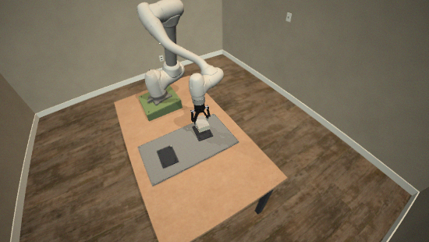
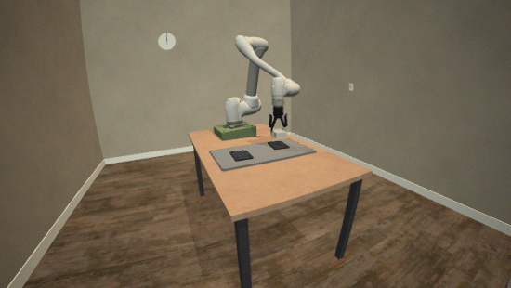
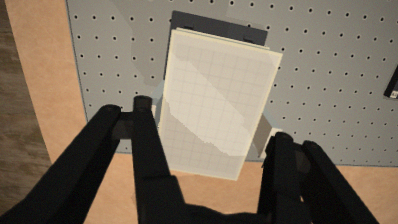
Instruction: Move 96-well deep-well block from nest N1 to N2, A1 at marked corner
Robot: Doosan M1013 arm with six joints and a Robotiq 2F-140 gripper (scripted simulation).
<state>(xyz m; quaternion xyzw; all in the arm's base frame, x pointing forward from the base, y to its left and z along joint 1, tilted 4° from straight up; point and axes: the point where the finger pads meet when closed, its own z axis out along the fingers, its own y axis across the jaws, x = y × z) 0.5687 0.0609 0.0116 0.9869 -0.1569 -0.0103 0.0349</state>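
The white corner label is 50 mm behind my hand, 70 mm to the left of it and 90 mm below it. The rest, counted from my hand: white 96-well deep-well block 10 mm below.
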